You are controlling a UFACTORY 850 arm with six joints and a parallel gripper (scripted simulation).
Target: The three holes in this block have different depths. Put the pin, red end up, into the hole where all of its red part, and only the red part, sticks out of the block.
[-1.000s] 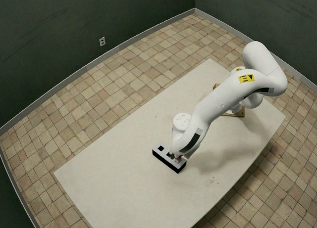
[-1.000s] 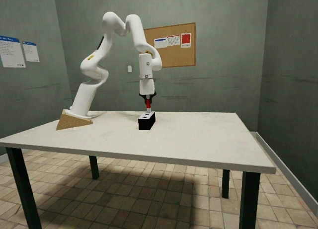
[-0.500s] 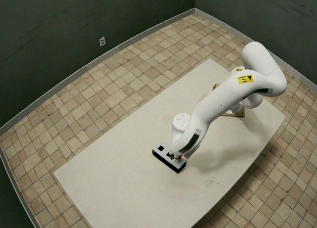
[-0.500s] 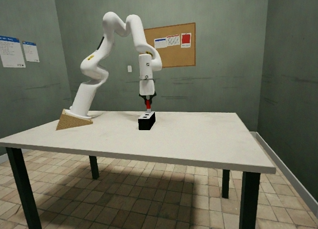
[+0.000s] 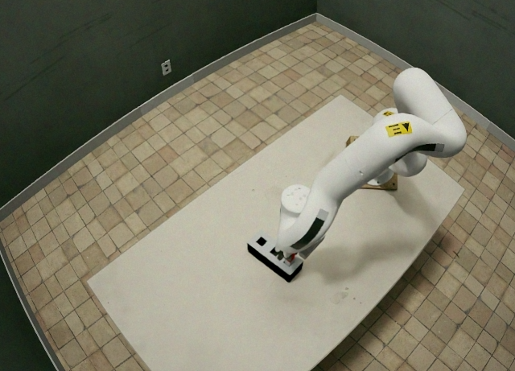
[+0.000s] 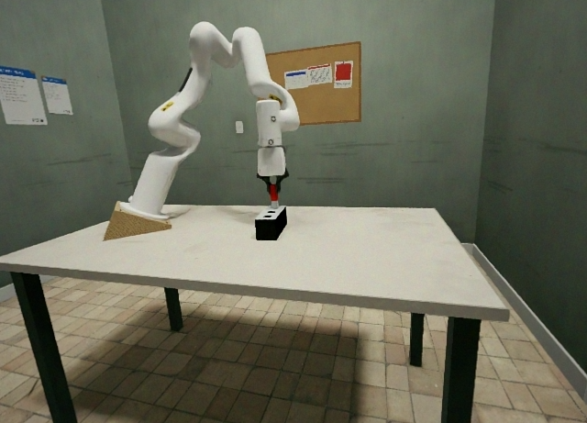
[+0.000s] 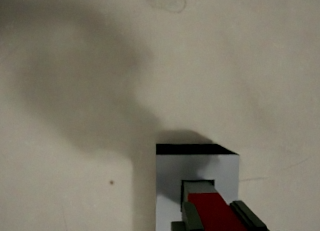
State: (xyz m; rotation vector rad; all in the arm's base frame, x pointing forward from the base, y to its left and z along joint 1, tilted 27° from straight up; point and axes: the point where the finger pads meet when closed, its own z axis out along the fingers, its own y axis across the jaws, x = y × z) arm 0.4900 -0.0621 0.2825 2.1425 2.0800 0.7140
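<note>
The pin lies 1 cm below my hand. Also, from my hand: black block 6 cm to the right, 11 cm below.
</note>
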